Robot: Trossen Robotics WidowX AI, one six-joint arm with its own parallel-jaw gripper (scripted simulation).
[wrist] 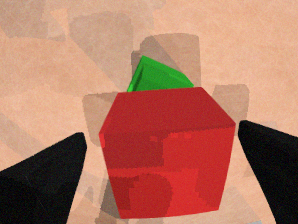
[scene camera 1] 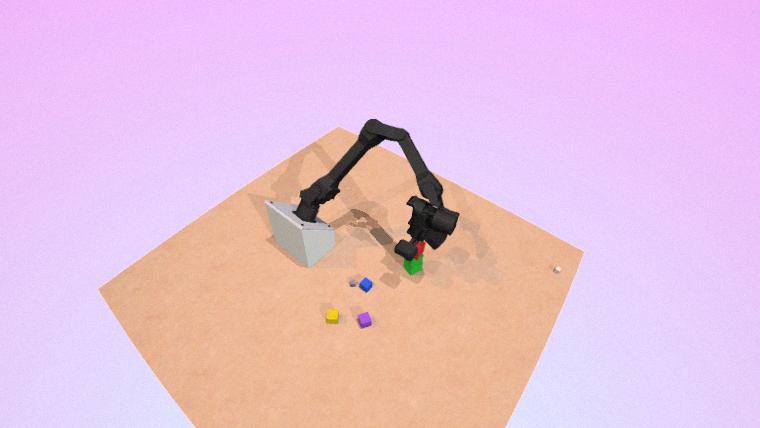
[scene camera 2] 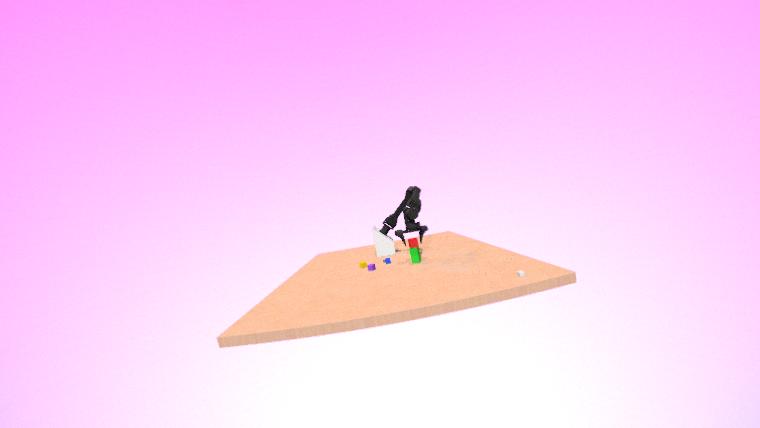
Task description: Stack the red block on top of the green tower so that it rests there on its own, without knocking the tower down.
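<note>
My gripper (scene camera 1: 414,250), (wrist: 163,135): open, holding nothing. Red block (wrist: 166,149) visible too.
</note>
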